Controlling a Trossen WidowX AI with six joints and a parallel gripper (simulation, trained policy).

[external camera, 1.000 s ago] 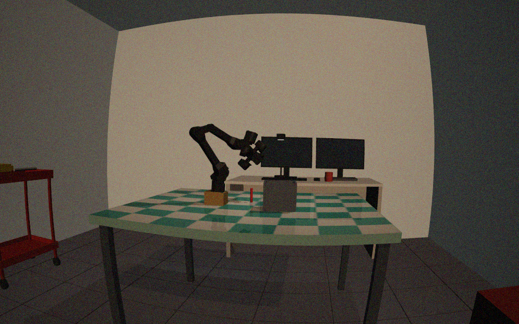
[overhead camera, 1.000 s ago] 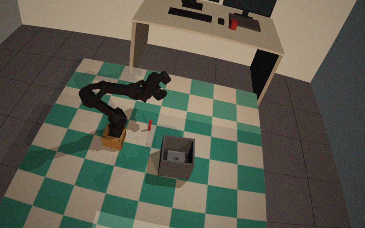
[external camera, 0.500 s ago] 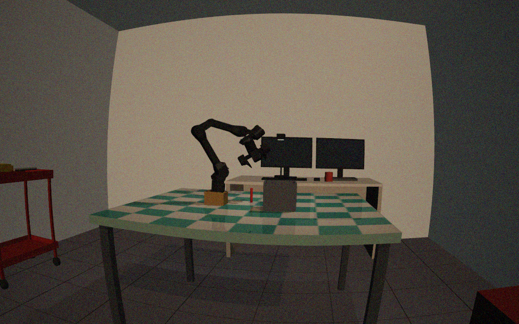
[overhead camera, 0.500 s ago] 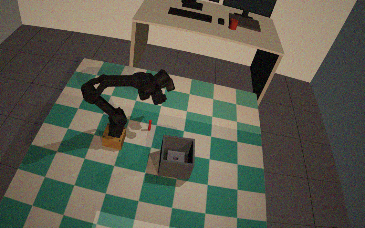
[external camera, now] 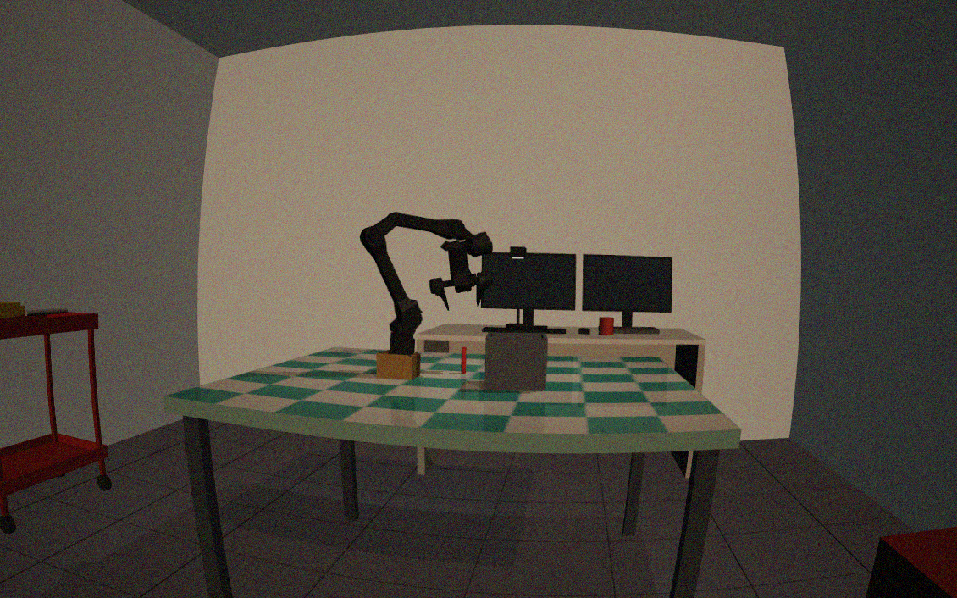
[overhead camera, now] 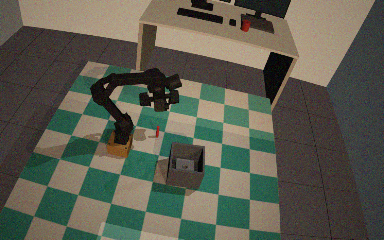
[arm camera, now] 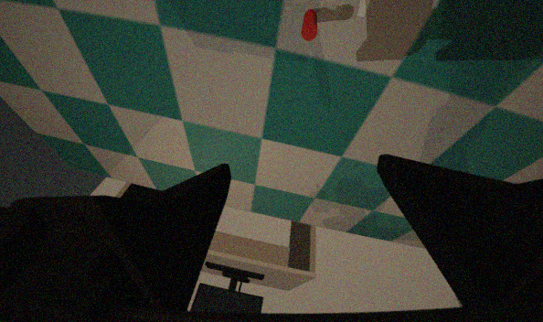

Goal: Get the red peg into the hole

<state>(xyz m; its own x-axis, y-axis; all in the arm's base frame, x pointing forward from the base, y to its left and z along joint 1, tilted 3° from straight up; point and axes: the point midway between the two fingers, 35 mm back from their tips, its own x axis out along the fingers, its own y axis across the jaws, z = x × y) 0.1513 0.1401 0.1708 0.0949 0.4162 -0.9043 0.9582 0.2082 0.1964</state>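
The red peg is 160 mm below my gripper tip, 40 mm to the right of it and 10 mm ahead of it. From my gripper tip the other things lie so: light grey plate: 250 mm to the right, 180 mm ahead, 150 mm below.
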